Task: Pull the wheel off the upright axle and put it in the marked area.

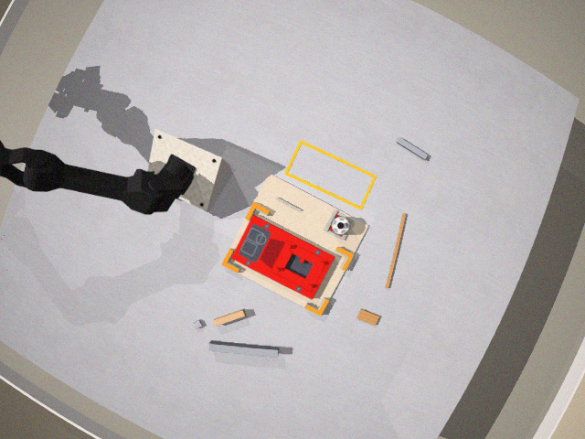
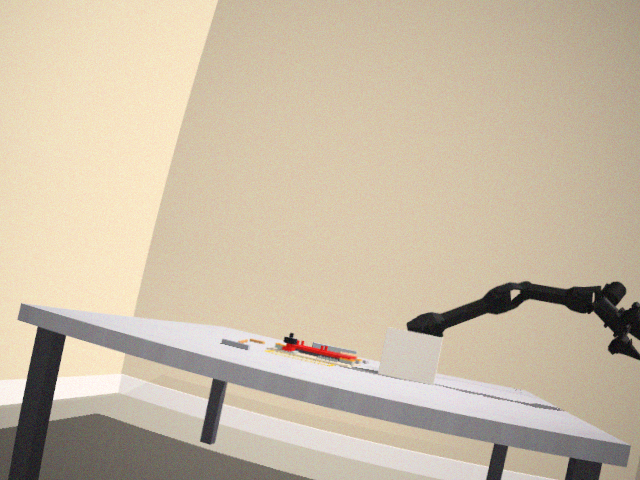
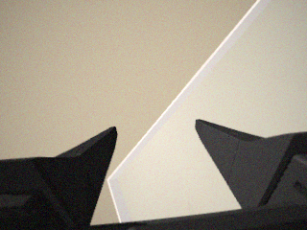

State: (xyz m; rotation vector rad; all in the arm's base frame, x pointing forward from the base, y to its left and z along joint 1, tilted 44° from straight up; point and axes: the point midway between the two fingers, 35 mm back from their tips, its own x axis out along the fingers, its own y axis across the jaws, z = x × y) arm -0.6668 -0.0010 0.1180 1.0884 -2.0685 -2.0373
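My gripper tip is now 104 cm short of the wheel, 17 cm above it and 15 cm to the right of it. From my gripper tip the other things lie so: thin wooden rod 119 cm ahead, 20 cm below, 17 cm to the left; then grey bar 100 cm ahead, 20 cm to the right, 19 cm below.
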